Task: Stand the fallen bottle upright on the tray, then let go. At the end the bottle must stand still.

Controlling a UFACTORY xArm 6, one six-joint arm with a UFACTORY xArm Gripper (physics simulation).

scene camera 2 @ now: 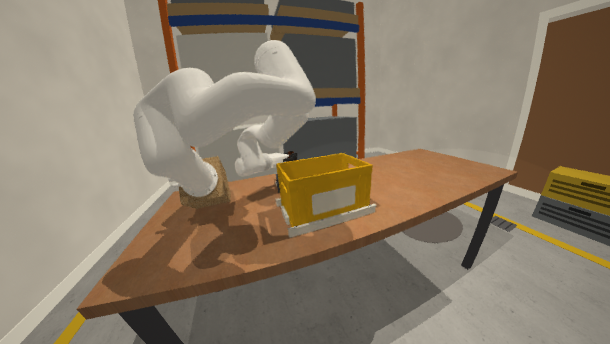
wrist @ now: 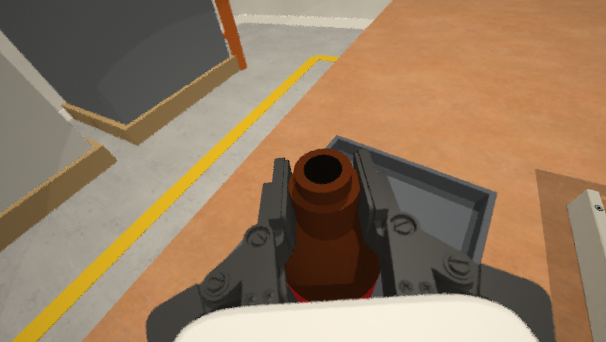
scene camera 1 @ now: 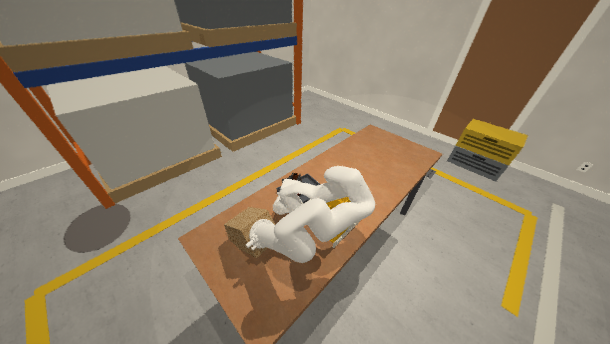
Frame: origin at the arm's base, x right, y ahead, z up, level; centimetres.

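Seen in the pictures: gripper, fingertip midpoint: (scene camera 2: 293, 155) (wrist: 322, 172) (scene camera 1: 296, 175); arm's base, origin of the base link: (scene camera 2: 199, 179) (scene camera 1: 262, 233).
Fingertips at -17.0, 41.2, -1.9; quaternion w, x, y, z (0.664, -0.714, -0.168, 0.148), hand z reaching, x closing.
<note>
Offsets run from my fingertips to a thing's top centre, as dx, dy, dz.
The brown bottle @(+0.8, -1.5, +2.3) (wrist: 325, 260) with a red label is held by its neck in the wrist view, its open mouth toward the camera. It looks about upright. A small reddish part of the bottle (scene camera 1: 296, 176) (scene camera 2: 290, 153) shows in the scene views. My gripper (wrist: 322, 172) (scene camera 2: 289, 157) is shut on the bottle neck, one finger on each side. The dark grey tray @(+2.2, +2.0, -11.3) (wrist: 430, 175) (scene camera 1: 311, 180) lies under and beside the bottle. The bottle's base is hidden, so I cannot tell whether it touches the tray.
A yellow crate @(+31.5, -0.8, +3.6) (scene camera 1: 338, 203) (scene camera 2: 300, 197) stands on a whitish base (scene camera 2: 340, 220) (wrist: 585, 240), near the tray. A speckled brown block (scene camera 1: 237, 225) (scene camera 2: 220, 172) stands by the arm's base. The table edge runs close to the bottle's left in the wrist view. A storage rack (scene camera 2: 361, 75) stands beyond the table.
</note>
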